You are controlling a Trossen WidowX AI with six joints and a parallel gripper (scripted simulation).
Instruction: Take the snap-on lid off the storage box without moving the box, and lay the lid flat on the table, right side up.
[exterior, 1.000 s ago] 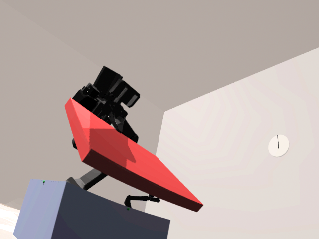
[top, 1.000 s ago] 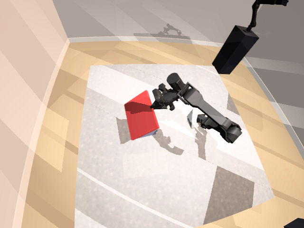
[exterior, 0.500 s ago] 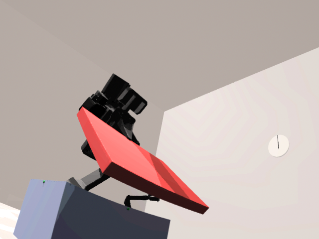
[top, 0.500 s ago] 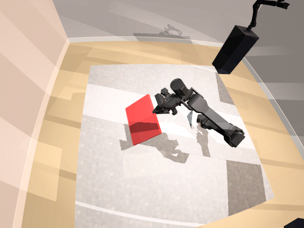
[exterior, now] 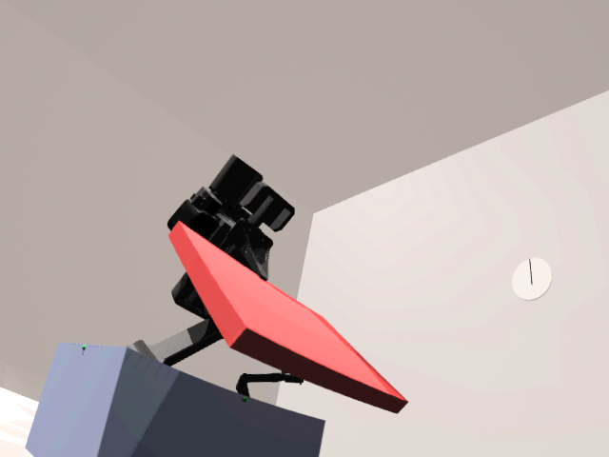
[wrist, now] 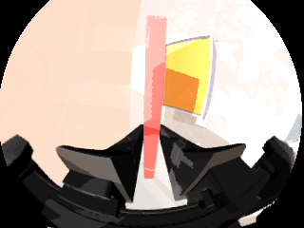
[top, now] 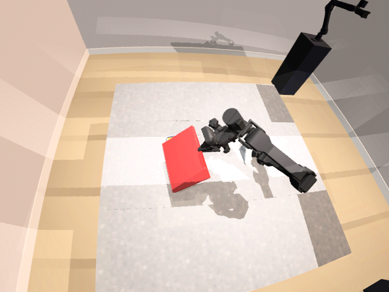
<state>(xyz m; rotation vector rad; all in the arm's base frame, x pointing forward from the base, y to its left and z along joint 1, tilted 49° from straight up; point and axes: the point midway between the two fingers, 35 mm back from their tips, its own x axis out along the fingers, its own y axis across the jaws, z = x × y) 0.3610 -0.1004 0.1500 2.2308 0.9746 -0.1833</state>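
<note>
Now: the red lid 6 cm ahead of my gripper tip, 1 cm to the left of it and 5 cm below it. Also, from my gripper tip: storage box (5 cm ahead, 8 cm to the right, 19 cm below).
</note>
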